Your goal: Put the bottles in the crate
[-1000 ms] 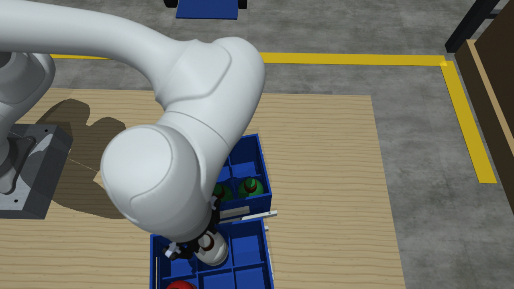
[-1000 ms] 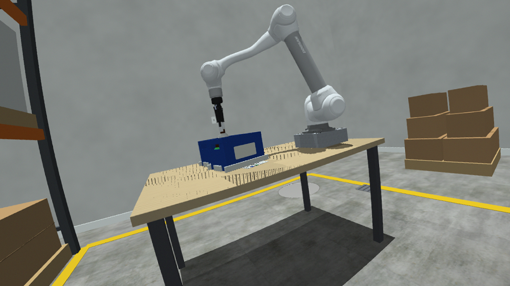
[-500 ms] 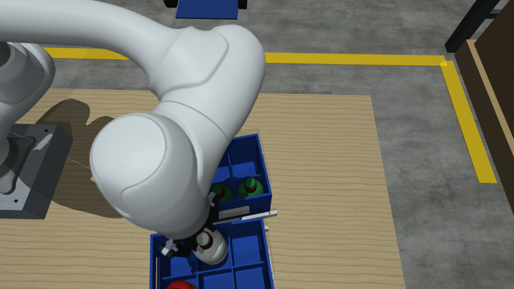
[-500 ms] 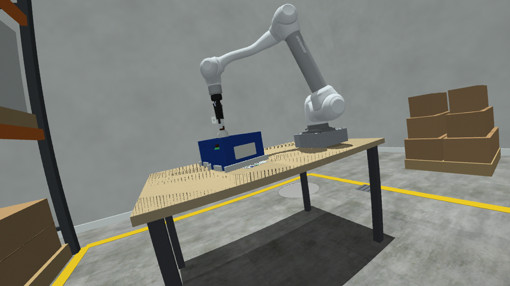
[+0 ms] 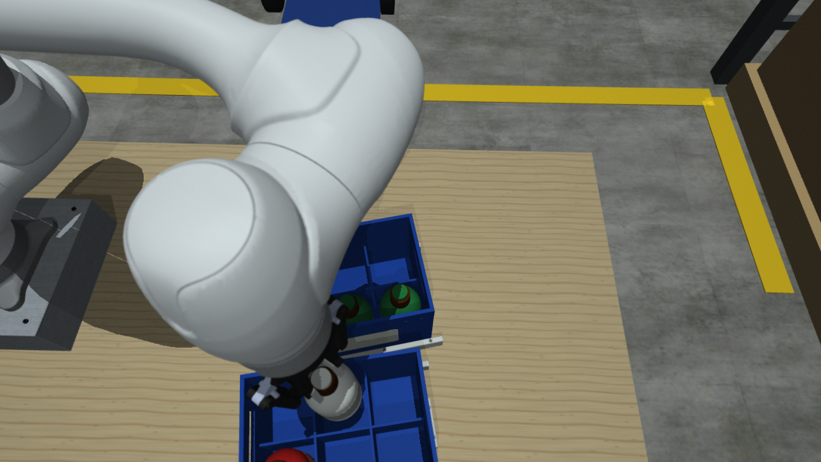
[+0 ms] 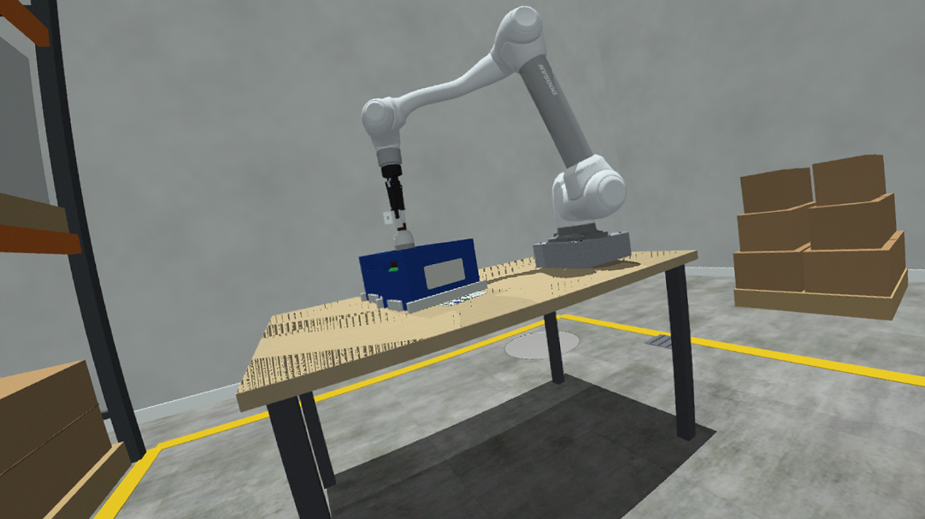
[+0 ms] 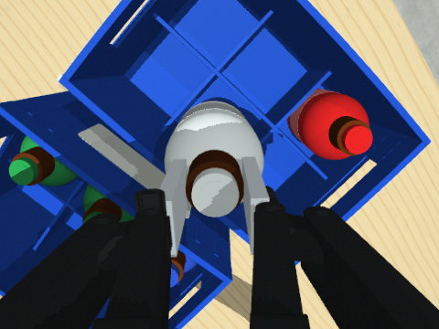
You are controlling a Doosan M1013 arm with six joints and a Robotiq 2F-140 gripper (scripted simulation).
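Right now the white bottle is 8 cm below my hand. Round my hand: pick list (6 cm behind, 32 cm to the left, 29 cm below); blue bottle (8 cm behind, 13 cm to the left, 20 cm below); red bottle (7 cm behind, 11 cm to the right, 20 cm below).
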